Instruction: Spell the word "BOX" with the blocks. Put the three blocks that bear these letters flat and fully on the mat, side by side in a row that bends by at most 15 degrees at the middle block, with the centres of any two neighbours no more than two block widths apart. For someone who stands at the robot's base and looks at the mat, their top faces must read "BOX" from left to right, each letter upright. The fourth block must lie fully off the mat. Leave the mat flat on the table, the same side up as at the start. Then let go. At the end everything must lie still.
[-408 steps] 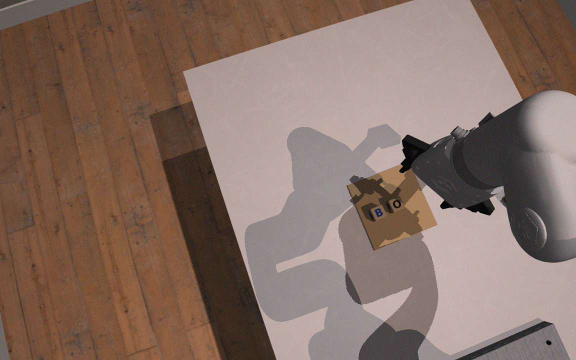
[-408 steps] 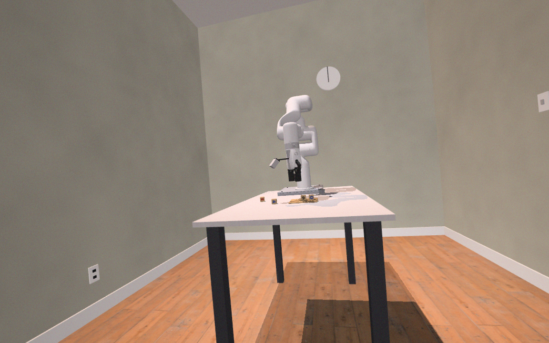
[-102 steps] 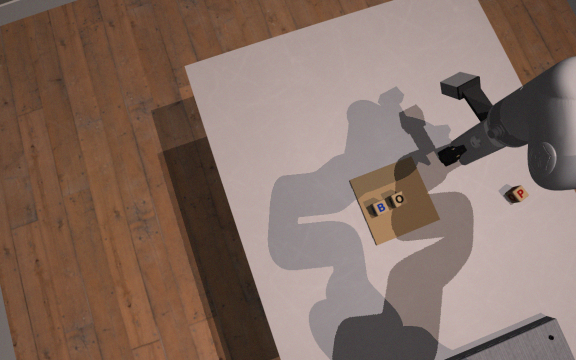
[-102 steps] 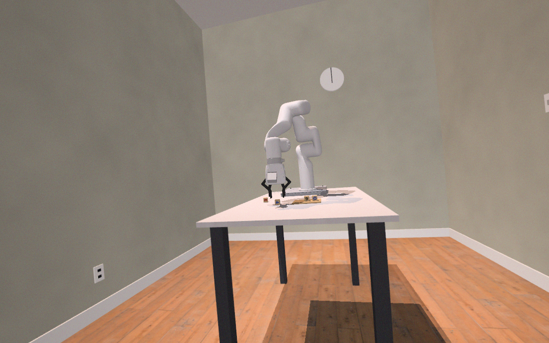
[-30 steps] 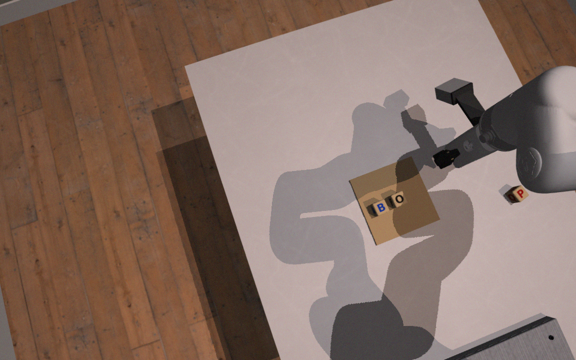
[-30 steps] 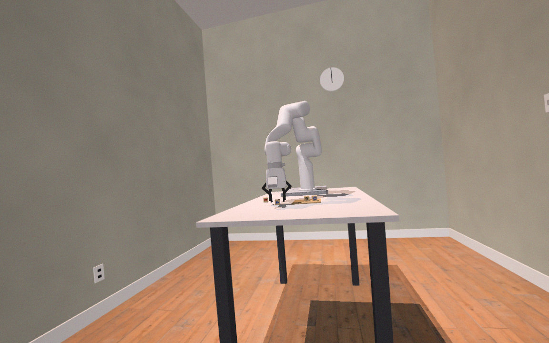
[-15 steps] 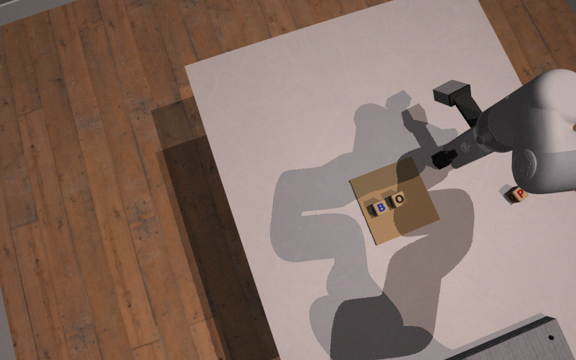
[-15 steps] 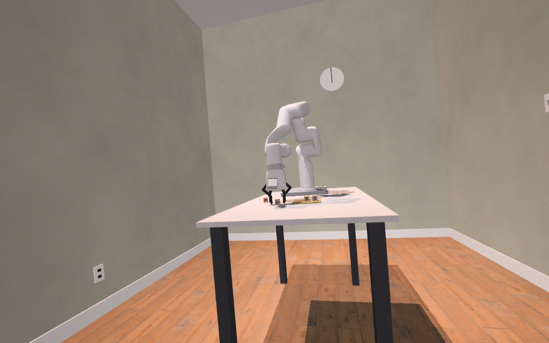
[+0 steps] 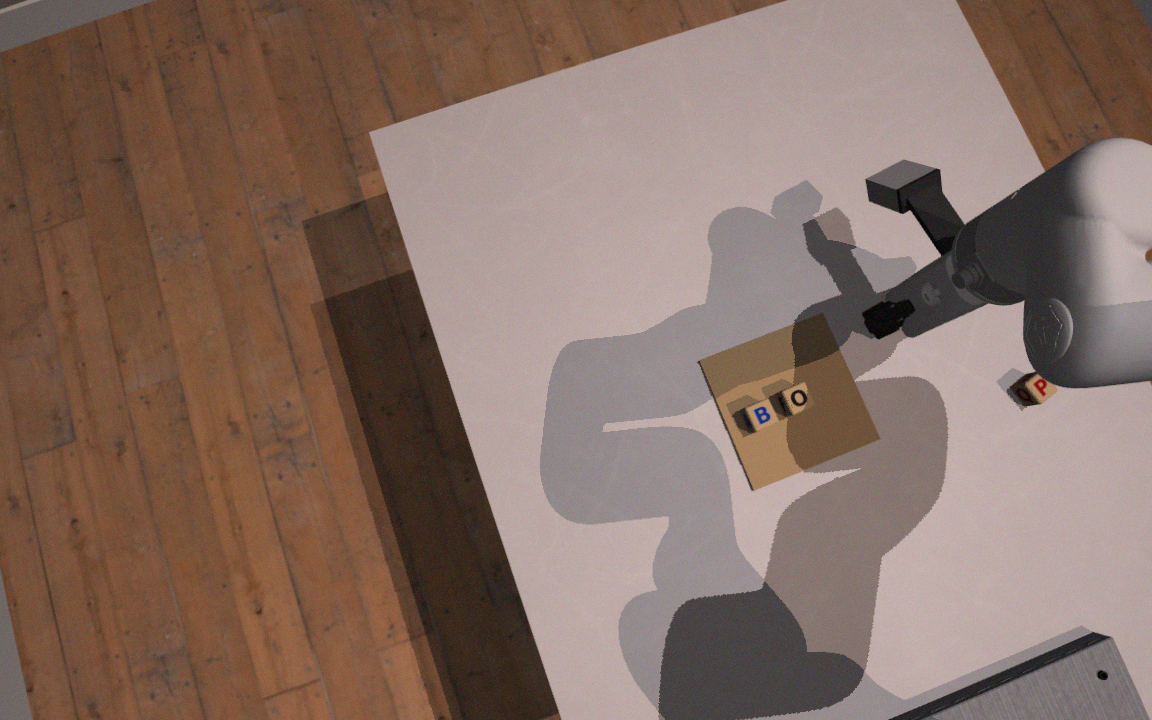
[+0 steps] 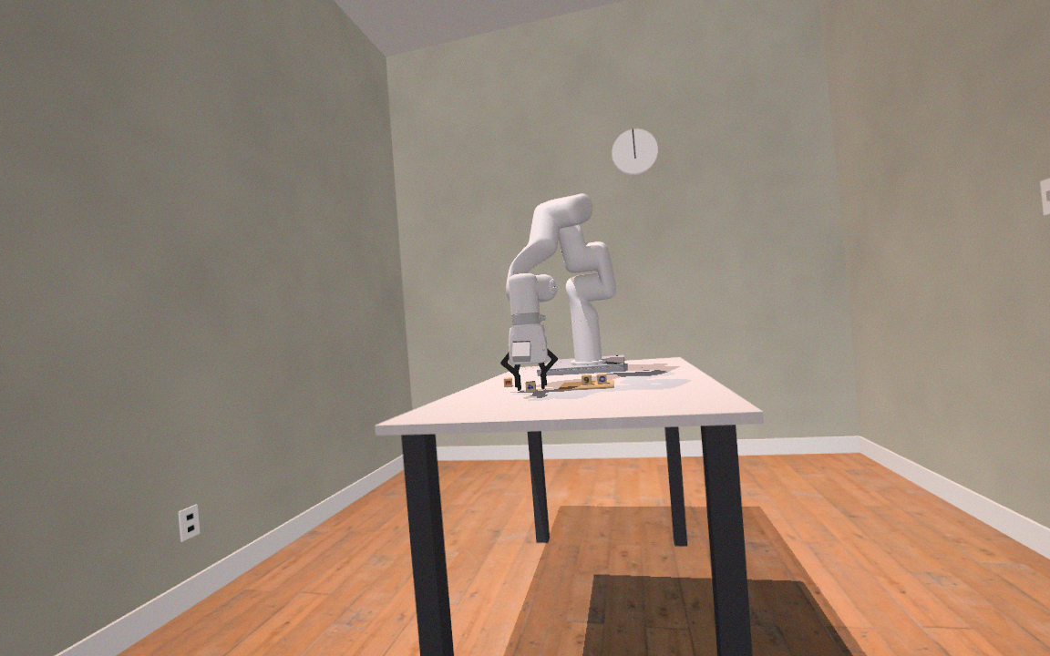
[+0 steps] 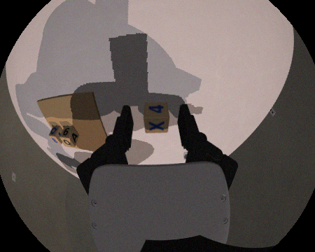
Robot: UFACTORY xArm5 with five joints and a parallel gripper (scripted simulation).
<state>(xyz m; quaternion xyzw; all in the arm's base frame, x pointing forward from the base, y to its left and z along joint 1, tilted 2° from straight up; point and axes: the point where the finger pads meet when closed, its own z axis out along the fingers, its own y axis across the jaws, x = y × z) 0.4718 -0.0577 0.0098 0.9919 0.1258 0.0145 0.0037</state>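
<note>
My hand is 60 mm past the tan mat, 140 mm to the right of it and 20 mm above it.
</note>
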